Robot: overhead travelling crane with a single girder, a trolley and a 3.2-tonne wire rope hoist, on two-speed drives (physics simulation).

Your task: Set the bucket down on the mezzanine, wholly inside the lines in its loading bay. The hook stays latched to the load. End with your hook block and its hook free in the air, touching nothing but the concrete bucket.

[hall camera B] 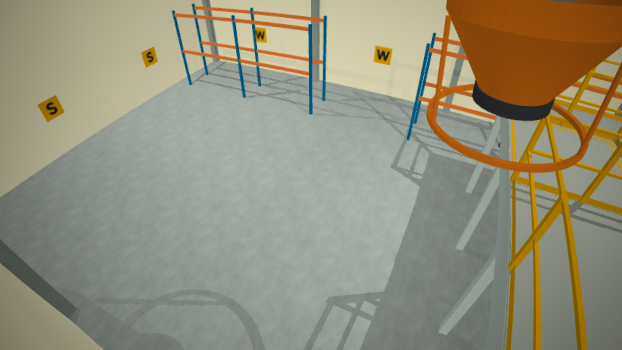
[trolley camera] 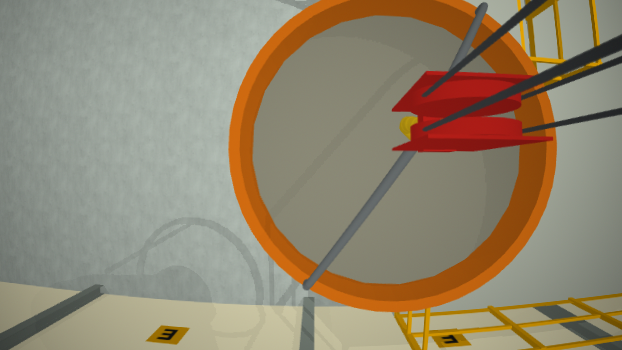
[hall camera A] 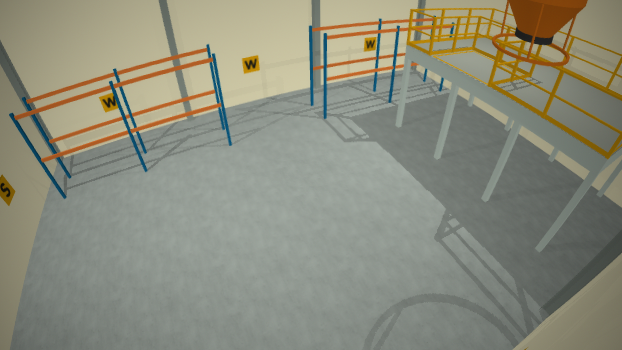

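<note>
The orange concrete bucket (hall camera A: 547, 19) (hall camera B: 530, 50) (trolley camera: 243, 165) hangs upright in the air, its base ring below the black outlet. My red hook block (trolley camera: 470, 95) is above it, right of its centre in the trolley view. My yellow hook (trolley camera: 409, 126) is mostly hidden under the block, at the bucket's grey bail, and holds the load. The mezzanine (hall camera A: 530, 117) (hall camera B: 600, 280) (trolley camera: 590, 175) stands at the right. The thin yellow bay lines (hall camera A: 461, 70) show partly on its far end. The ring overlaps the guardrail in both hall views; its exact clearance cannot be told.
Yellow guardrails (hall camera A: 553, 92) (hall camera B: 573, 275) (trolley camera: 515, 326) edge the mezzanine, with a taller yellow frame at its side. A blue and orange rack (hall camera A: 70, 88) (hall camera B: 310, 70) stands by the west wall, and another rack (hall camera A: 325, 75) stands near the mezzanine's far end. The bucket's shadow lies on the floor.
</note>
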